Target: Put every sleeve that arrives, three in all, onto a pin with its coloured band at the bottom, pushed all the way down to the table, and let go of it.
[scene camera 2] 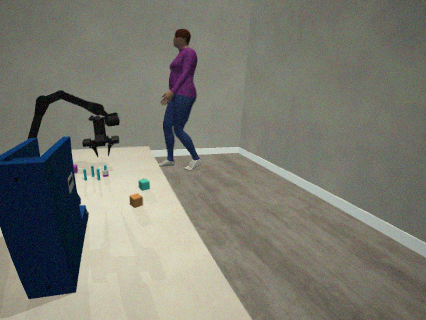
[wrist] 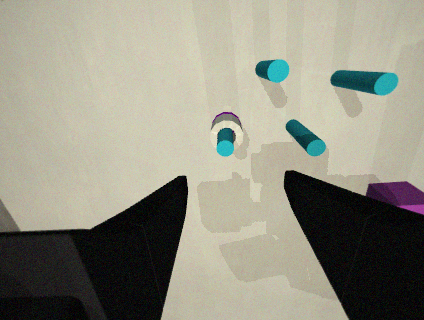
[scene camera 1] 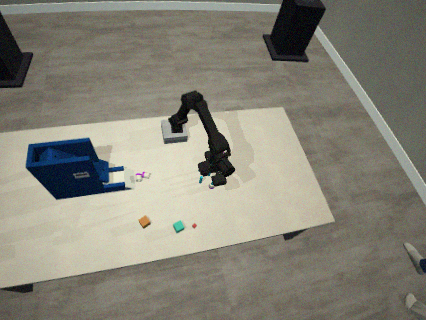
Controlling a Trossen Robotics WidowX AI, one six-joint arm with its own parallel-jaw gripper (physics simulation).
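Observation:
A white sleeve (scene camera 1: pixel 211 186) (scene camera 2: pixel 105 173) (wrist: pixel 220 122) stands upright around one teal pin (wrist: pixel 225 147), its purple band at the bottom by the table; the pin's top sticks out above it. Three bare teal pins stand near it: one pin (scene camera 2: pixel 98 174) (wrist: pixel 306 138), another pin (wrist: pixel 274 71) and a third pin (wrist: pixel 362 82). Two more white sleeves with purple bands, one sleeve (scene camera 1: pixel 139 177) and another sleeve (scene camera 1: pixel 146 175), lie close together at the chute's mouth. My gripper (scene camera 2: pixel 102 152) (wrist: pixel 235 180) is open and empty, above the table near the pins and clear of the sleeved pin.
The blue chute (scene camera 1: pixel 65 175) (scene camera 2: pixel 37 215) stands at the left of the table. A purple block (wrist: pixel 392 194) is at the wrist view's right. An orange cube (scene camera 1: pixel 144 221) (scene camera 2: pixel 136 200), a teal cube (scene camera 1: pixel 178 226) (scene camera 2: pixel 144 184) and a small red cube (scene camera 1: pixel 194 226) lie apart. A person (scene camera 2: pixel 183 75) stands beyond the table.

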